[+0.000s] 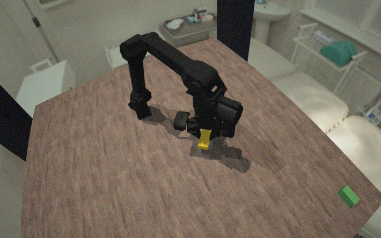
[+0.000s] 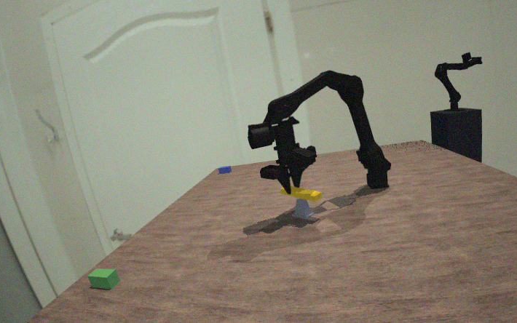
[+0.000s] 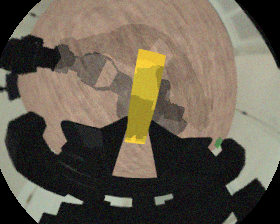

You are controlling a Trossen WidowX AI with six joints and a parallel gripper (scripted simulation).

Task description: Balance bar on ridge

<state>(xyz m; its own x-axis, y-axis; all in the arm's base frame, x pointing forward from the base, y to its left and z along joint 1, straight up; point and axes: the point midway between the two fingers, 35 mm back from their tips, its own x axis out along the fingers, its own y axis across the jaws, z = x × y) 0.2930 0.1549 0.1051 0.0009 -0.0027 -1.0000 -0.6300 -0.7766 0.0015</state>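
The yellow bar lies 2 cm behind my gripper tip and 2 cm to the left of it. The rest, counted from my gripper tip: small blue block (45 cm ahead, 65 cm to the right, 5 cm below); then green block (45 cm ahead, 35 cm to the left, 5 cm below).
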